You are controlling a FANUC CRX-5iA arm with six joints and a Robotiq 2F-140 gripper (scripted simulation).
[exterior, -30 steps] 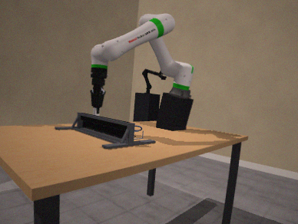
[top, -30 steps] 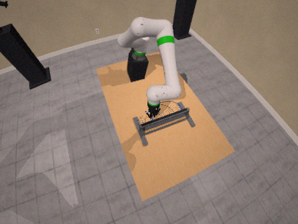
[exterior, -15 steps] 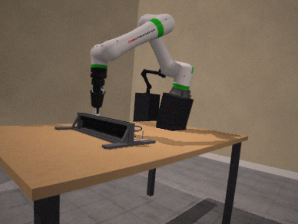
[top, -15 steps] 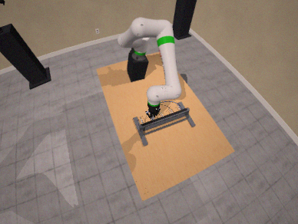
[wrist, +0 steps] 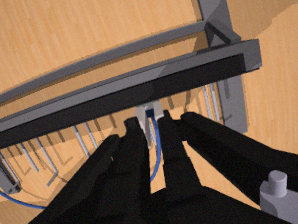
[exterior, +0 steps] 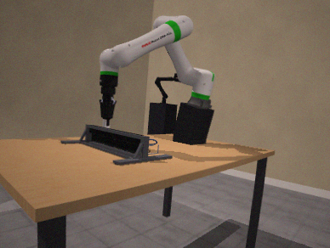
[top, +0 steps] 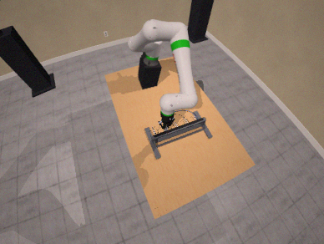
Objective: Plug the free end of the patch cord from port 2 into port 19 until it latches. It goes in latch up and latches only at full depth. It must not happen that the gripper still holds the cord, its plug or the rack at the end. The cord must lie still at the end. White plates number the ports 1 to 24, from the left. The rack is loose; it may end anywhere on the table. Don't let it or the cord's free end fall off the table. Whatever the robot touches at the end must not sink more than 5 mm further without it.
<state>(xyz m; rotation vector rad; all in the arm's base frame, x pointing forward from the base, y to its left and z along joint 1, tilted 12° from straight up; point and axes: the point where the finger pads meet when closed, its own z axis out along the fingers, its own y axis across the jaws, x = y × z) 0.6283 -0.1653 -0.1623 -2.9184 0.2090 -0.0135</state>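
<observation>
The plug lies 1 cm ahead of my hand and 3 cm below it.
</observation>
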